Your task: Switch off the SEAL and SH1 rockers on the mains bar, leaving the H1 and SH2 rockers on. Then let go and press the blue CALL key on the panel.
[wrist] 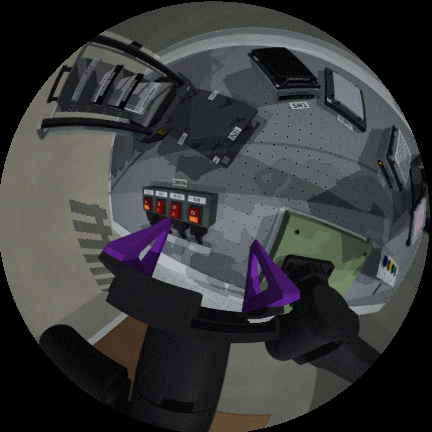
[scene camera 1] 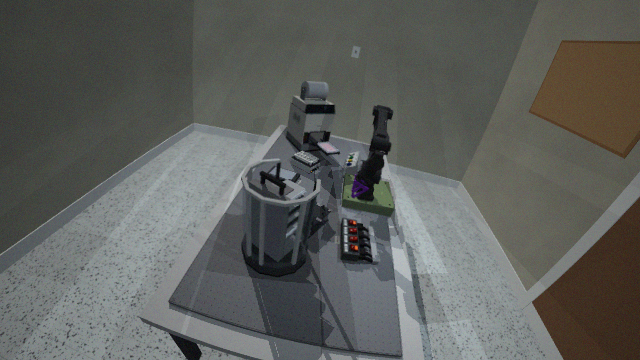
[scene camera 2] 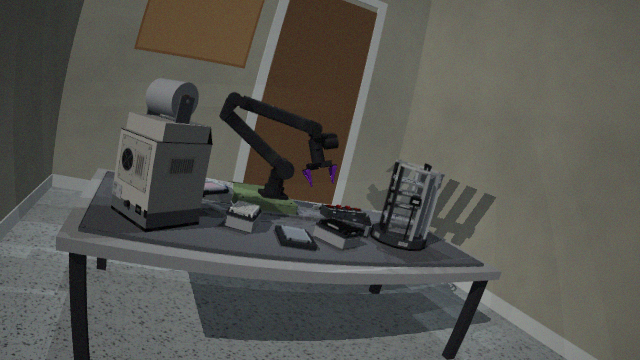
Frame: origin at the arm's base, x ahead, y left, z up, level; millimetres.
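Where they show: gripper, fingertip midpoint: (wrist: 211, 232) (scene camera 1: 352, 194) (scene camera 2: 322, 185); arm's base at its link origin: (wrist: 303, 274) (scene camera 1: 364, 193) (scene camera 2: 272, 195).
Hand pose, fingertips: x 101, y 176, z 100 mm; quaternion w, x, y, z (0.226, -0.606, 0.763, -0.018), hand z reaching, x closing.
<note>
Things, the pixels of their top centre, and the offset from my fingertips. "spot": a spot on its surface instead.
- left end at a spot on its surface: (wrist: 146, 204) spot: 224 mm left, 20 mm back, 90 mm down
- right end at a spot on its surface: (wrist: 194, 215) spot: 74 mm left, 20 mm back, 90 mm down
- small white key panel at its top centre: (scene camera 2: 208, 179) (scene camera 1: 354, 157) 498 mm right, 63 mm back, 56 mm down
- Black device SH1 at its top centre: (wrist: 282, 59) (scene camera 2: 340, 224) 83 mm right, 332 mm ahead, 71 mm down
- plate device at its top centre: (scene camera 2: 245, 206) (scene camera 1: 306, 156) 419 mm right, 233 mm ahead, 71 mm down
- large printer-like machine at its top centre: (scene camera 2: 178, 80) (scene camera 1: 317, 82) 758 mm right, 259 mm ahead, 316 mm up
The mains bar (scene camera 1: 344, 256) (scene camera 2: 345, 213) (wrist: 212, 207) has four red rockers in a row. In the wrist view the two outer rockers, at the left end (wrist: 146, 204) and right end (wrist: 194, 215), glow orange; the two middle rockers (wrist: 159, 206) (wrist: 175, 210) look unlit. Their labels are too blurred to read surely. My gripper (scene camera 1: 355, 194) (scene camera 2: 323, 184) (wrist: 211, 232) is open and empty, its purple fingers above the table between the bar and the arm's base. The small white key panel (scene camera 1: 351, 159) (wrist: 387, 270) stands beyond the base, with its blue key (wrist: 386, 262) showing.
The green base block (scene camera 1: 370, 204) (scene camera 2: 295, 206) (wrist: 320, 240) lies between bar and panel. A tall round rack (scene camera 1: 276, 267) (scene camera 2: 400, 243) stands near the bar. Black device SH1 (wrist: 285, 67), a flat device (wrist: 345, 95), a plate device (scene camera 1: 306, 159) and a large printer-like machine (scene camera 2: 175, 175) stand farther off.
</note>
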